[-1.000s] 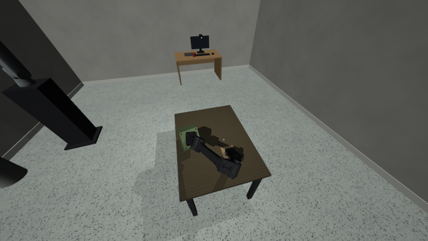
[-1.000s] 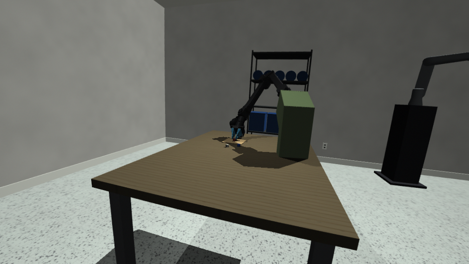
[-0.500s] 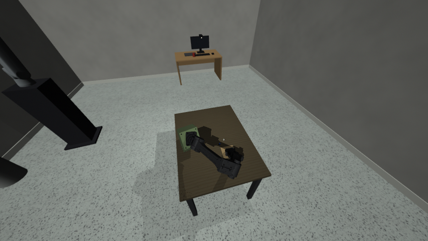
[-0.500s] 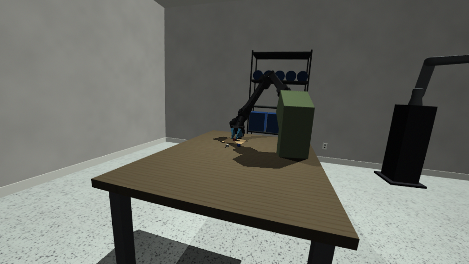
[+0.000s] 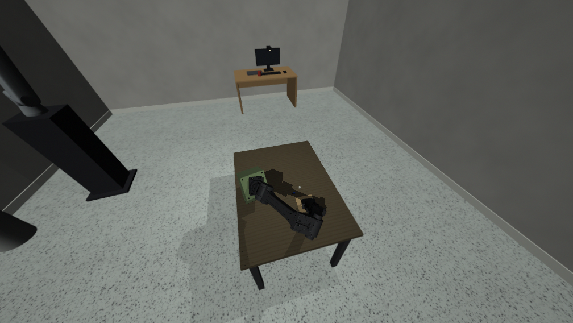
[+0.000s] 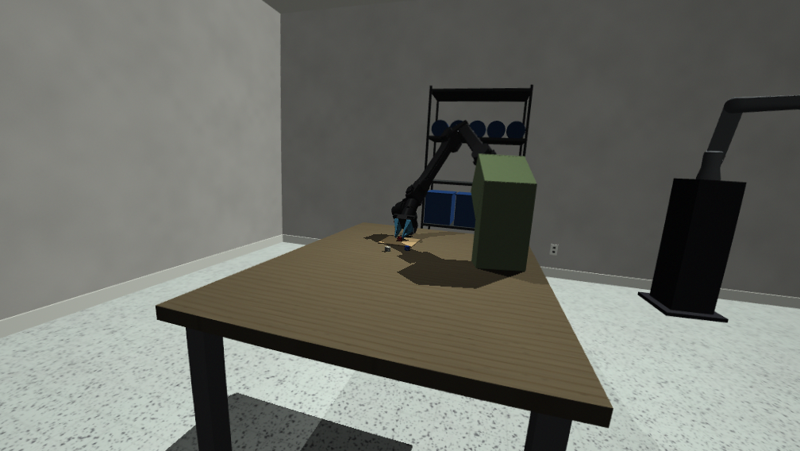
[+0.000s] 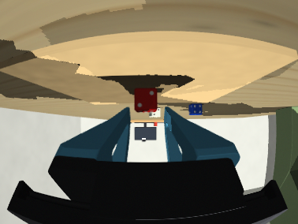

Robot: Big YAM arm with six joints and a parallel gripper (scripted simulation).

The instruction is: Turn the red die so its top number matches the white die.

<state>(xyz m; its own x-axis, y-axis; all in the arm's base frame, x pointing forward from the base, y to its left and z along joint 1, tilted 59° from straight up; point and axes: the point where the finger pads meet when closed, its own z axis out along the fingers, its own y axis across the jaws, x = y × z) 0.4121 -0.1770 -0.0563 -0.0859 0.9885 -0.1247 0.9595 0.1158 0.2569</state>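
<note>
Now: hand 1 cm to the left of the red die and 1 cm above it. The rest, counted from my hand: tan mat 1 cm to the right, 2 cm below; then white die 1 cm ahead, 15 cm to the left, 2 cm below; then blue die 6 cm behind, 11 cm to the left, 2 cm below.
</note>
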